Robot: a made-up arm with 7 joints. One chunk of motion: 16 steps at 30 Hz.
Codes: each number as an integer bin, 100 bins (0 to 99) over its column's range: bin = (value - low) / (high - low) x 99, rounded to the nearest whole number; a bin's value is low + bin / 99 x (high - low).
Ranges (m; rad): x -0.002..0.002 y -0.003..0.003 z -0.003..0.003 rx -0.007..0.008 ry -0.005..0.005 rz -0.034..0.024
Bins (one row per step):
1: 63 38 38 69 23 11
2: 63 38 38 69 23 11
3: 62 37 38 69 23 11
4: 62 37 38 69 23 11
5: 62 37 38 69 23 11
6: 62 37 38 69 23 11
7: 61 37 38 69 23 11
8: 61 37 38 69 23 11
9: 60 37 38 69 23 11
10: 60 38 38 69 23 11
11: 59 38 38 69 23 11
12: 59 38 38 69 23 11
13: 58 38 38 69 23 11
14: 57 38 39 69 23 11
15: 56 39 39 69 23 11
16: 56 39 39 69 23 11
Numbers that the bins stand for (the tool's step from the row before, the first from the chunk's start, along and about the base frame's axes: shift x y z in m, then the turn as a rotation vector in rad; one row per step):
1: 0.00055 -0.00070 -0.00070 0.00345 -0.00268 -0.02756
2: 0.00055 -0.00070 -0.00070 0.00345 -0.00268 -0.02756
3: 0.00051 -0.00076 -0.00070 0.00345 -0.00268 -0.02756
4: 0.00051 -0.00076 -0.00070 0.00345 -0.00268 -0.02756
5: 0.00051 -0.00076 -0.00070 0.00345 -0.00268 -0.02756
6: 0.00051 -0.00076 -0.00070 0.00345 -0.00268 -0.02756
7: 0.00046 -0.00076 -0.00070 0.00345 -0.00268 -0.02756
8: 0.00046 -0.00076 -0.00070 0.00345 -0.00268 -0.02756
9: 0.00042 -0.00076 -0.00070 0.00345 -0.00268 -0.02756
10: 0.00042 -0.00070 -0.00070 0.00345 -0.00268 -0.02756
11: 0.00038 -0.00070 -0.00070 0.00345 -0.00268 -0.02756
12: 0.00038 -0.00070 -0.00070 0.00345 -0.00268 -0.02756
13: 0.00034 -0.00070 -0.00070 0.00345 -0.00268 -0.02756
14: 0.00030 -0.00070 -0.00064 0.00345 -0.00268 -0.02756
15: 0.00026 -0.00064 -0.00064 0.00345 -0.00268 -0.02756
16: 0.00026 -0.00064 -0.00064 0.00345 -0.00268 -0.02756

